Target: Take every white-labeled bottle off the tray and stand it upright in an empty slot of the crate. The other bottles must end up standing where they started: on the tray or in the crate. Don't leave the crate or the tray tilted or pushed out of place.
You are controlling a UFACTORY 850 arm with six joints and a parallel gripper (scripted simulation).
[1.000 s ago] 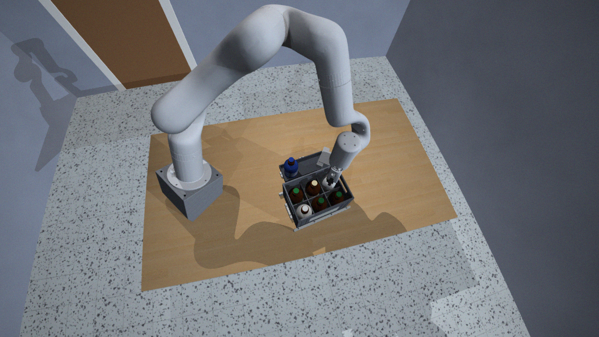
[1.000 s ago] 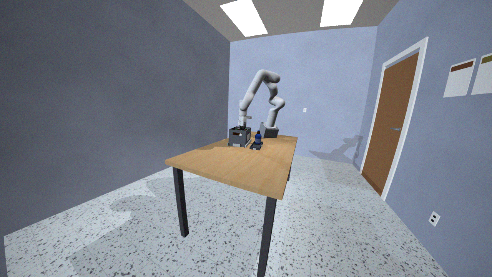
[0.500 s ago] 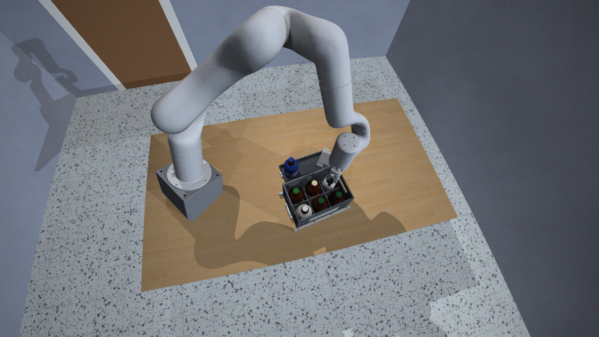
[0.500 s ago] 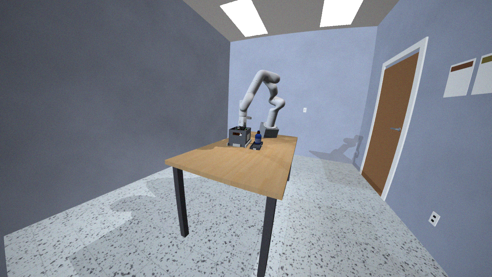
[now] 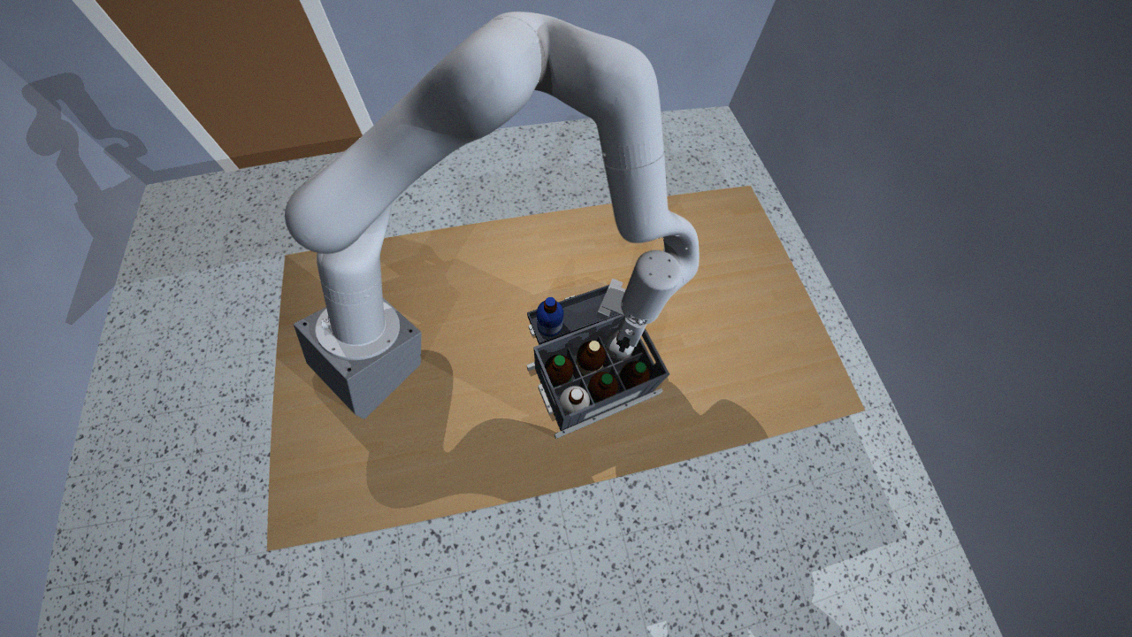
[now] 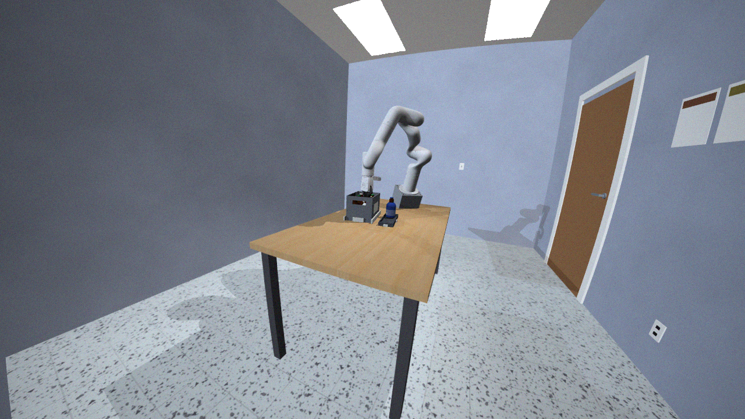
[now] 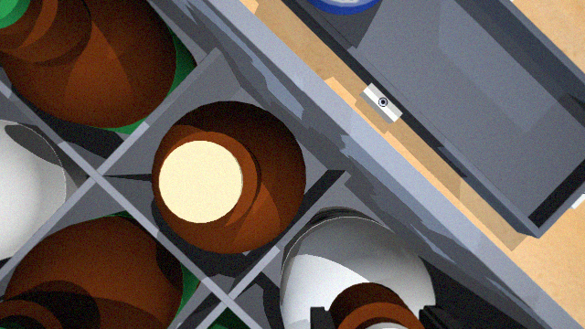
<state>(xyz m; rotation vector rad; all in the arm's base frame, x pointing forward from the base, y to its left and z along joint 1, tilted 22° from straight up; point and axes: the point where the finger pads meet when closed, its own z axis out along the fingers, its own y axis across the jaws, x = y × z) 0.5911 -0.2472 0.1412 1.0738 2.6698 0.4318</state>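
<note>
Right now my hand is 9 cm past the crate, 5 cm to the left of it and 8 cm above it. From my hand the other things lie so: blue-labeled bottle 15 cm behind, 15 cm to the left, 7 cm below; dark tray 6 cm behind, 16 cm to the left, 15 cm below.
</note>
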